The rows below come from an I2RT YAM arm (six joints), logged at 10 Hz.
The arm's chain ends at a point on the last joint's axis. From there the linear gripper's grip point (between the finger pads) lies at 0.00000 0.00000 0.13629 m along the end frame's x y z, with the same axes.
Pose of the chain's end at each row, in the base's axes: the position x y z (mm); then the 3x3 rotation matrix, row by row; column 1 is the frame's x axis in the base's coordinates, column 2 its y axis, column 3 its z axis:
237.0 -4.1 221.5; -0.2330 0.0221 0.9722; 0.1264 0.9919 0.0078; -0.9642 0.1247 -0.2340
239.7 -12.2 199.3; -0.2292 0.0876 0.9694; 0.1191 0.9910 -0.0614; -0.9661 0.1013 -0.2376
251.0 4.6 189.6; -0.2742 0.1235 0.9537; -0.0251 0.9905 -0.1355; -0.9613 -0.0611 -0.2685
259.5 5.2 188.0; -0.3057 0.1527 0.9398; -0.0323 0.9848 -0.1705; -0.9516 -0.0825 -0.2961
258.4 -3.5 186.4; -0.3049 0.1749 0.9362; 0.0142 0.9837 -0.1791; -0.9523 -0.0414 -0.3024
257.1 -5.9 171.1; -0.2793 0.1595 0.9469; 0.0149 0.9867 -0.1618; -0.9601 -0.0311 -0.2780
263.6 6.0 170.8; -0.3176 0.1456 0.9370; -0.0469 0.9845 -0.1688; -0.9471 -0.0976 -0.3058
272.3 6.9 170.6; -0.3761 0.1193 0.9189; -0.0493 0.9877 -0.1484; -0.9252 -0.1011 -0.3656
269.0 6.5 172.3; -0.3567 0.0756 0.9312; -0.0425 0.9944 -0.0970; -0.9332 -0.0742 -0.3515
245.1 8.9 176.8; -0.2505 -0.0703 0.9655; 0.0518 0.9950 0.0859; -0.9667 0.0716 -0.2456
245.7 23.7 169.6; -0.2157 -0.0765 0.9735; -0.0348 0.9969 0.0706; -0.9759 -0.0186 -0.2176
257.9 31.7 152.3; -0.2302 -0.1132 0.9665; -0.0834 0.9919 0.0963; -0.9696 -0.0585 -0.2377
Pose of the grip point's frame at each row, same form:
369.5 -3.0 189.6; -0.2330 0.0221 0.9722; 0.1264 0.9919 0.0078; -0.9642 0.1247 -0.2340
371.8 -20.6 166.9; -0.2292 0.0876 0.9694; 0.1191 0.9910 -0.0614; -0.9661 0.1013 -0.2376
381.0 -13.9 153.0; -0.2742 0.1235 0.9537; -0.0251 0.9905 -0.1355; -0.9613 -0.0611 -0.2685
387.6 -18.0 147.6; -0.3057 0.1527 0.9398; -0.0323 0.9848 -0.1705; -0.9516 -0.0825 -0.2961
386.0 -27.9 145.2; -0.3049 0.1749 0.9362; 0.0142 0.9837 -0.1791; -0.9523 -0.0414 -0.3024
386.2 -28.0 133.2; -0.2793 0.1595 0.9469; 0.0149 0.9867 -0.1618; -0.9601 -0.0311 -0.2780
391.3 -17.0 129.1; -0.3176 0.1456 0.9370; -0.0469 0.9845 -0.1688; -0.9471 -0.0976 -0.3058
397.5 -13.3 120.8; -0.3761 0.1193 0.9189; -0.0493 0.9877 -0.1484; -0.9252 -0.1011 -0.3656
395.9 -6.7 124.4; -0.3567 0.0756 0.9312; -0.0425 0.9944 -0.0970; -0.9332 -0.0742 -0.3515
376.7 20.6 143.3; -0.2505 -0.0703 0.9655; 0.0518 0.9950 0.0859; -0.9667 0.0716 -0.2456
378.4 33.3 139.9; -0.2157 -0.0765 0.9735; -0.0348 0.9969 0.0706; -0.9759 -0.0186 -0.2176
389.6 44.8 119.9; -0.2302 -0.1132 0.9665; -0.0834 0.9919 0.0963; -0.9696 -0.0585 -0.2377

